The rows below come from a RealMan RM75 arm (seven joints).
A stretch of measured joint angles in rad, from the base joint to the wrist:
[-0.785 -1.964 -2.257 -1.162 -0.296 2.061 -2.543]
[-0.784 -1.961 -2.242 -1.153 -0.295 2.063 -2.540]
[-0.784 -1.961 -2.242 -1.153 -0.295 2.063 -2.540]
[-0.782 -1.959 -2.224 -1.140 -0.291 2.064 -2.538]
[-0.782 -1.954 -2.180 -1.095 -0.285 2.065 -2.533]
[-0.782 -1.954 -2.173 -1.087 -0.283 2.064 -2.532]
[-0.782 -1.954 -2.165 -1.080 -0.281 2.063 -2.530]
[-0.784 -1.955 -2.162 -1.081 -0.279 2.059 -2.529]
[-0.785 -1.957 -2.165 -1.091 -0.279 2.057 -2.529]
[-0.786 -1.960 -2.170 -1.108 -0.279 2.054 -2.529]
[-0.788 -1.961 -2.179 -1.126 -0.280 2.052 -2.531]
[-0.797 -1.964 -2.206 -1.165 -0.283 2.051 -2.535]
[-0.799 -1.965 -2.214 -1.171 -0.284 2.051 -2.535]
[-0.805 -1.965 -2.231 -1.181 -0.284 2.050 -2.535]
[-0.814 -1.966 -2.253 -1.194 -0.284 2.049 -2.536]
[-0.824 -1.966 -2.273 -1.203 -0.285 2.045 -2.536]
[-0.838 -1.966 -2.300 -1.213 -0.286 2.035 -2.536]
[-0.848 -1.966 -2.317 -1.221 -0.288 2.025 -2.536]
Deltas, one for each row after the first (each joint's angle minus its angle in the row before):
[0.001 0.003 0.015 0.009 0.001 0.002 0.003]
[0.000 0.000 0.000 0.000 0.000 0.000 0.000]
[0.002 0.002 0.018 0.013 0.004 0.001 0.002]
[0.000 0.005 0.044 0.045 0.006 0.001 0.005]
[0.000 0.000 0.007 0.008 0.002 -0.001 0.001]
[0.000 0.000 0.008 0.007 0.002 -0.001 0.002]
[-0.002 -0.001 0.003 -0.001 0.002 -0.004 0.001]
[-0.001 -0.002 -0.003 -0.010 0.000 -0.002 0.000]
[-0.001 -0.003 -0.005 -0.017 0.000 -0.003 0.000]
[-0.002 -0.001 -0.009 -0.018 -0.001 -0.002 -0.002]
[-0.009 -0.003 -0.027 -0.039 -0.003 -0.001 -0.004]
[-0.002 -0.001 -0.008 -0.006 -0.001 0.000 0.000]
[-0.006 0.000 -0.017 -0.010 0.000 -0.001 0.000]
[-0.009 -0.001 -0.022 -0.013 0.000 -0.001 -0.001]
[-0.010 0.000 -0.020 -0.009 -0.001 -0.004 0.000]
[-0.014 0.000 -0.027 -0.010 -0.001 -0.010 0.000]
[-0.010 0.000 -0.017 -0.008 -0.002 -0.010 0.000]

